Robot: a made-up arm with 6 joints.
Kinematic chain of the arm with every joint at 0, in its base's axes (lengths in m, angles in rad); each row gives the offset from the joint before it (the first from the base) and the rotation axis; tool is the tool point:
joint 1: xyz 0 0 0.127 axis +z
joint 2: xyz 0 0.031 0 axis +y
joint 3: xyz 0 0 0.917 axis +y
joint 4: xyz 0 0 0.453 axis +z
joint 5: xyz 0 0 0 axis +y
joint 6: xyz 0 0 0.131 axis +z
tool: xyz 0 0 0
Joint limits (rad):
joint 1: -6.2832..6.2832
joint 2: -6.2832..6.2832
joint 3: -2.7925..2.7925
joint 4: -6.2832..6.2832
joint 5: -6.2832..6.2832
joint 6: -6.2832..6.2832
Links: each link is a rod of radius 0.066 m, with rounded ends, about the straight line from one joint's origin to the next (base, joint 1, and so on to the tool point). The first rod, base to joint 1, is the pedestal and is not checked.
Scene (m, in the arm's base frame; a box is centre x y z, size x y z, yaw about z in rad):
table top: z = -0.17
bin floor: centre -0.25 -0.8 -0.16 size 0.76 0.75 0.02 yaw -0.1
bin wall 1: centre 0.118 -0.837 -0 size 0.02 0.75 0.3 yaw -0.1
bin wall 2: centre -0.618 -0.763 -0 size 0.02 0.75 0.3 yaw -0.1
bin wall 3: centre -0.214 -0.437 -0 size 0.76 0.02 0.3 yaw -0.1
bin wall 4: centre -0.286 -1.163 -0 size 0.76 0.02 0.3 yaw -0.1
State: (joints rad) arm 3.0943 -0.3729 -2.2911 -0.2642 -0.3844 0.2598
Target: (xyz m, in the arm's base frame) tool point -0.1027 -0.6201 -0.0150
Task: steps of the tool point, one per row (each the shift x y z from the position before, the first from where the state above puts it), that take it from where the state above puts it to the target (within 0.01 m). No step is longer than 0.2 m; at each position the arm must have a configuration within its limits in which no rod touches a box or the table.
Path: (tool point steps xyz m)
1: -0.0261 -0.1489 -0.0175
2: -0.0669 -0.1396 -0.0180
3: -0.1042 -0.1188 -0.0184
4: -0.1350 -0.0880 -0.0189
5: -0.1567 -0.0493 -0.0192
6: -0.1671 -0.0054 -0.0197
7: -0.0019 -0.0242 -0.1775
8: 0.0019 0.0242 -0.1748

